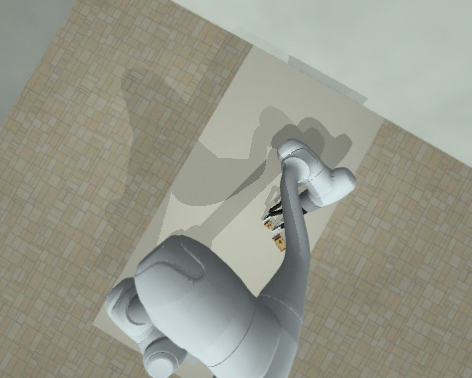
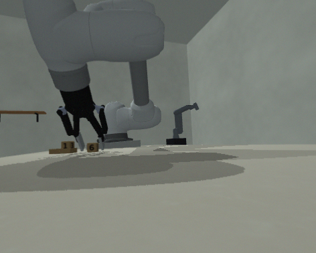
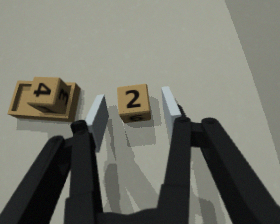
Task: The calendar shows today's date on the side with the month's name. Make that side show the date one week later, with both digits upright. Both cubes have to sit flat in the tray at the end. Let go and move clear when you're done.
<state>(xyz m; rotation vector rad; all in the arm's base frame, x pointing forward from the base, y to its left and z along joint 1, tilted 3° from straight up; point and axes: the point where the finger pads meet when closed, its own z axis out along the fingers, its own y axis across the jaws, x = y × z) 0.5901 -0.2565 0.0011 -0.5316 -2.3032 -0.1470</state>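
Right now my hand is 2 cm past the wooden cube, 2 cm above it and 1 cm to the right of it. Round my hand: tray: 8 cm to the right, 8 cm behind, 3 cm below.
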